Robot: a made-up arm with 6 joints.
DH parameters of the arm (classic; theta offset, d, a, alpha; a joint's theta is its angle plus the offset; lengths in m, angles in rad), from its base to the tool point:
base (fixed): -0.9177 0 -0.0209 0
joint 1: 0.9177 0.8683 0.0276 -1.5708
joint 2: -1.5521 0 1.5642 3.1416
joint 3: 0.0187 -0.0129 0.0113 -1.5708
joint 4: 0 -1.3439 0.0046 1.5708
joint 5: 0 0.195 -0.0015 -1.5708
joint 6: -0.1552 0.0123 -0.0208 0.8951
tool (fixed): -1.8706 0.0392 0 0
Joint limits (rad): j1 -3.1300..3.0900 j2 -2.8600..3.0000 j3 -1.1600..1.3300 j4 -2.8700..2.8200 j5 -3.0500..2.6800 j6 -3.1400..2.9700
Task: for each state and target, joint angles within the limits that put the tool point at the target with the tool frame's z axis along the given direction. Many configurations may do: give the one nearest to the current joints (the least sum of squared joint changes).
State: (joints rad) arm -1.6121 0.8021 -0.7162 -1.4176 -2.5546 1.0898
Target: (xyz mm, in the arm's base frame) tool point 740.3 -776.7 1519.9 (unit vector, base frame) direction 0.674 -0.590 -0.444
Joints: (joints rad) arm -0.8545 -0.0216 -0.5860 -1.7663 -2.3876 1.8213
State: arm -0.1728 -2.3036 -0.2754 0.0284 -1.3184 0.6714
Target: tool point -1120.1 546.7 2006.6 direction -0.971 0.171 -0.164
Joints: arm -0.5758 -1.6745 -0.4621 0.5989 -0.9857 -0.0409
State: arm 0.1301 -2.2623 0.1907 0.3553 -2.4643 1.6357
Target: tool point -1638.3 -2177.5 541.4 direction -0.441 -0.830 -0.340
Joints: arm 0.8654 -2.0196 0.7849 0.3840 -1.7434 1.1549
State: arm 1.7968 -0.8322 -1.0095 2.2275 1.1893 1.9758
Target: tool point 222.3 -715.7 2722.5 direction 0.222 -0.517 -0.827
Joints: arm 2.0195 -1.1306 -0.2021 2.0354 0.8528 1.7639
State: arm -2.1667 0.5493 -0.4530 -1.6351 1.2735 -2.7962
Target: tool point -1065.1 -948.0 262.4 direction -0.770 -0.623 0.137
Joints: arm -2.4929 1.0753 -0.4163 -2.2244 1.3120 -2.8510
